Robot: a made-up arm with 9 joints. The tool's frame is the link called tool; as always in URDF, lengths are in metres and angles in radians. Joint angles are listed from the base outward.
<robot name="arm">
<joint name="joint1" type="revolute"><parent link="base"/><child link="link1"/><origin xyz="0.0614 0.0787 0.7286" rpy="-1.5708 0 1.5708"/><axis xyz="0 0 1"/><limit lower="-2.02" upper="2.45"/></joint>
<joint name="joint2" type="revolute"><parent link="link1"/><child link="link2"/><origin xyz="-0.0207 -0.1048 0.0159" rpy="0 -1.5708 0"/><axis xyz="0 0 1"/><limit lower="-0.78" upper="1.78"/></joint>
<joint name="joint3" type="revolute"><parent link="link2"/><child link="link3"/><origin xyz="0.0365 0.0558 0.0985" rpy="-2.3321 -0.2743 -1.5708"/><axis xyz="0 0 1"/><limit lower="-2.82" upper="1.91"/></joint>
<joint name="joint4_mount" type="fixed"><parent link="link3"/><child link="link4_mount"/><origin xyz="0.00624 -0.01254 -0.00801" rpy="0 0 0"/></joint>
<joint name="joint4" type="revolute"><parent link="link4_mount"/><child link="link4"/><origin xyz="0.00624 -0.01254 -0.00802" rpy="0.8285 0.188 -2.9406"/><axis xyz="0 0 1"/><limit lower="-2.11" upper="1.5"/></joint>
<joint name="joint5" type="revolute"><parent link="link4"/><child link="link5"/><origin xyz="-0.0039 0.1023 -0.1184" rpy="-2.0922 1.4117 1.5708"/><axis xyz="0 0 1"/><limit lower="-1.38" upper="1.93"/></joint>
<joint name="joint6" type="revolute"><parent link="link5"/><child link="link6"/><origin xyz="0.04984 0.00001 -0.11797" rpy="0.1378 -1.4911 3.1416"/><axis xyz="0 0 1"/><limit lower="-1.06" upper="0.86"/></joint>
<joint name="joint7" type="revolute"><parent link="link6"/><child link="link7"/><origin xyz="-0.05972 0.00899 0.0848" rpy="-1.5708 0 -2.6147"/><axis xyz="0 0 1"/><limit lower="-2.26" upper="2.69"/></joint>
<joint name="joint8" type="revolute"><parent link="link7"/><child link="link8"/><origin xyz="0.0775 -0.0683 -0.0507" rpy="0 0 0"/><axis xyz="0 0 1"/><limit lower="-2.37" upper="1.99"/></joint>
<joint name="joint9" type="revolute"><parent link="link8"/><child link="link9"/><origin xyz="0.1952 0.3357 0.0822" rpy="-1.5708 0 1.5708"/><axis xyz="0 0 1"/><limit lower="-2.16" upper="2.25"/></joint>
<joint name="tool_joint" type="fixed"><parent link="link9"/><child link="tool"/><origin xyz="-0.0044 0.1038 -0.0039" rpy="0 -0.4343 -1.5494"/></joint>
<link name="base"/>
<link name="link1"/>
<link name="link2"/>
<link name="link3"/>
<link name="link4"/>
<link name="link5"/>
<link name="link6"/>
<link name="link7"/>
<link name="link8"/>
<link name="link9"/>
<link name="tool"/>
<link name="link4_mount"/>
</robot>
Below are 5 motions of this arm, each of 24 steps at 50 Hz.
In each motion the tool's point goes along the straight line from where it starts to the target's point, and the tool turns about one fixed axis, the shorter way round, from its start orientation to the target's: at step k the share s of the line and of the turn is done. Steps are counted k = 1, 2, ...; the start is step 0. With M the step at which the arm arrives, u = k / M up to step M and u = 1 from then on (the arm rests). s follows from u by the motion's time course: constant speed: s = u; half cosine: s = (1 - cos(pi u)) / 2; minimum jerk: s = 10 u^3 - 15 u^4 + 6 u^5.
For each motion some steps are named. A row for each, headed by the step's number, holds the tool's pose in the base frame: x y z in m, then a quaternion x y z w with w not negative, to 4 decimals.
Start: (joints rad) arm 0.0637 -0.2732 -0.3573 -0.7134 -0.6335 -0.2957 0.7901 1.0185 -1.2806
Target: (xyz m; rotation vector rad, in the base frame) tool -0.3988 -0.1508 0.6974 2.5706 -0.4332 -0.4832
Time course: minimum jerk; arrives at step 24
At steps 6, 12, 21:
6: -0.2500 -0.1384 0.8681 0.7611 0.0477 -0.5409 0.3547
12: -0.3158 -0.1439 0.7926 0.8645 -0.0450 -0.3902 0.3137
21: -0.3961 -0.1506 0.7005 0.9391 -0.1550 -0.1839 0.2453

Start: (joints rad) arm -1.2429 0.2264 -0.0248 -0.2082 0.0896 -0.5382 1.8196 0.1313 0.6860
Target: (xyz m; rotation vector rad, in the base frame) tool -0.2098 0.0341 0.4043 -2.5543 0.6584 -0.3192
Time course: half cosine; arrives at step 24
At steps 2, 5, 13, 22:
2: -0.1623 -0.0997 0.5498 -0.9355 0.2793 0.1867 0.1090
5: -0.1665 -0.0880 0.5371 -0.9396 0.2771 0.1604 0.1212
13: -0.1888 -0.0251 0.4687 -0.9473 0.2613 0.0179 0.1845
22: -0.2090 0.0318 0.4068 -0.9342 0.2415 -0.1114 0.2378

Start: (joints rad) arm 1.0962 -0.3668 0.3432 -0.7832 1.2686 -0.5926 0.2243 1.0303 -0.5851
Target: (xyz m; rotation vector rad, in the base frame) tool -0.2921 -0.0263 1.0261 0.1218 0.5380 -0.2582
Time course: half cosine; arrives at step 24
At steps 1, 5, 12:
1: -0.2155 0.0918 1.1116 -0.1611 0.4692 -0.0963 0.8629
5: -0.2231 0.0800 1.1031 -0.1394 0.4507 -0.0999 0.8760
12: -0.2536 0.0330 1.0690 -0.0517 0.3722 -0.1131 0.9198

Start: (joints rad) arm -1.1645 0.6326 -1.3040 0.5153 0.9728 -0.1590 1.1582 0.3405 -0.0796
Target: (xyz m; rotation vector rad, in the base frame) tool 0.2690 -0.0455 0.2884 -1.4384 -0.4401 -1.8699
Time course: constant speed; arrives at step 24
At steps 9, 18, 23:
9: 0.0705 0.1323 0.3297 -0.7103 0.1657 -0.6072 0.3151
18: 0.1896 0.0256 0.3049 -0.6312 -0.0365 -0.6913 0.3499
23: 0.2558 -0.0336 0.2912 -0.5717 -0.1487 -0.7216 0.3610

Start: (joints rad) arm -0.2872 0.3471 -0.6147 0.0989 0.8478 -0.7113 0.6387 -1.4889 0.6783
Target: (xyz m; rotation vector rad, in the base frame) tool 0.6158 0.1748 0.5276 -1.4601 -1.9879 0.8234
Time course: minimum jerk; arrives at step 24
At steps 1, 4, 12, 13, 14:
1: 0.0459 0.1209 0.0270 -0.0892 -0.4168 0.6414 0.6379
4: 0.0657 0.1227 0.0444 -0.1075 -0.4334 0.6351 0.6302
12: 0.3306 0.1478 0.2771 -0.3395 -0.6215 0.5102 0.4880
13: 0.3750 0.1520 0.3161 -0.3749 -0.6459 0.4825 0.4576
14: 0.4181 0.1561 0.3539 -0.4081 -0.6675 0.4540 0.4265

